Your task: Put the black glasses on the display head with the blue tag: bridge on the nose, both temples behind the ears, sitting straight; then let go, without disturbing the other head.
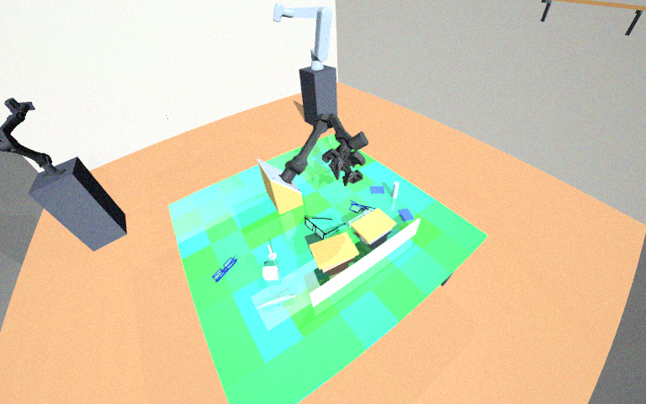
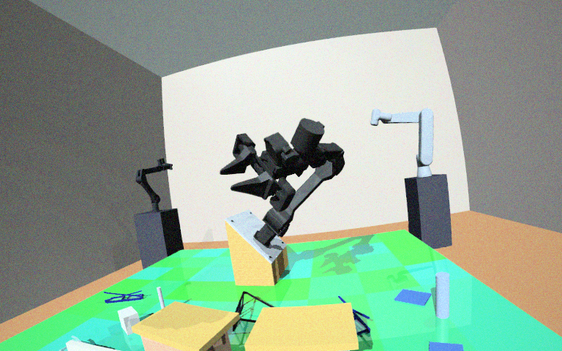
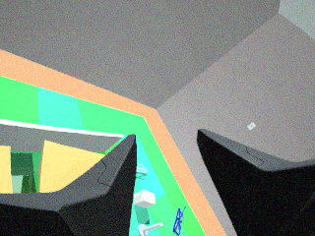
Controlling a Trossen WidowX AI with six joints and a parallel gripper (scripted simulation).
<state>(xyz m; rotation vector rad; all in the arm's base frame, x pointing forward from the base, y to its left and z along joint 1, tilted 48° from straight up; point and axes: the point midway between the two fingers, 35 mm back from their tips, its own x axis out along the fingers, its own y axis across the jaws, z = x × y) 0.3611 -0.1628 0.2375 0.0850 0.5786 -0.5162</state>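
The white cube lies 50 mm behind my gripper tip, 360 mm to the right of it and 340 mm below it. Round my gripper tip: long white panel: 180 mm ahead, 310 mm below.
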